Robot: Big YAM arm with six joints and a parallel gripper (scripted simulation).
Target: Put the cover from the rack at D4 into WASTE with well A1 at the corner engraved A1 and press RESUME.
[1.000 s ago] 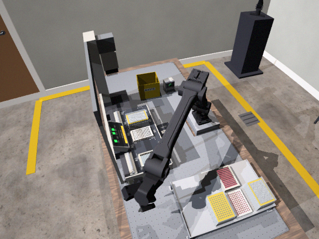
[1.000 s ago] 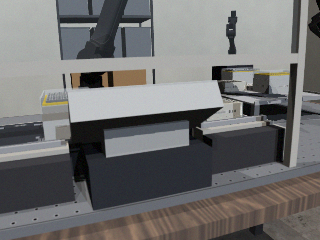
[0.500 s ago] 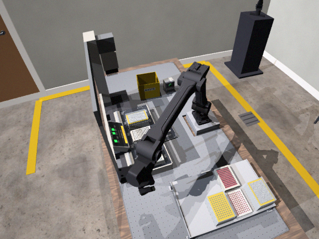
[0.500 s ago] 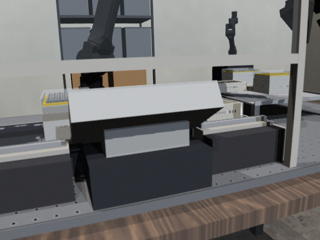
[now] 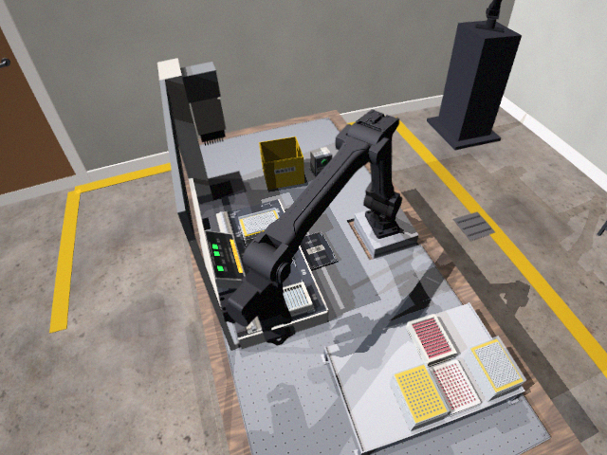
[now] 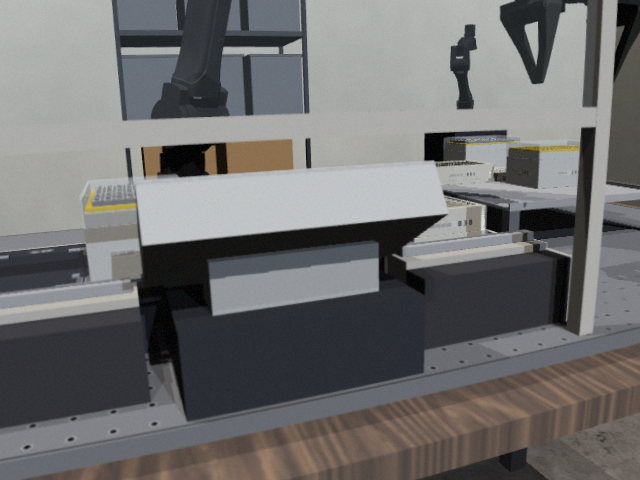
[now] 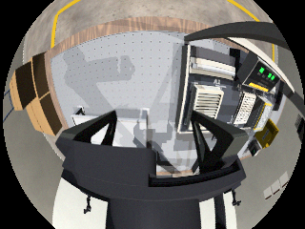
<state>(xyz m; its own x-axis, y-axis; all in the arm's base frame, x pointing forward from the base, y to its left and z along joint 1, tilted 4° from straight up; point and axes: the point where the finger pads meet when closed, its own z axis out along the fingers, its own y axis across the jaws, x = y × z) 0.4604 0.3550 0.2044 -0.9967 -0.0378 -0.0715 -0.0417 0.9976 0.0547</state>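
Right now the clear cover is 43 cm to the right of my hand, 10 cm below it and 5 cm behind it. Also, from my hand: white well plate (34 cm to the right, 15 cm below, 6 cm behind); tall handler column (74 cm to the right, 12 cm ahead, 6 cm above); reservoir (15 cm below, 14 cm to the right, 6 cm behind).
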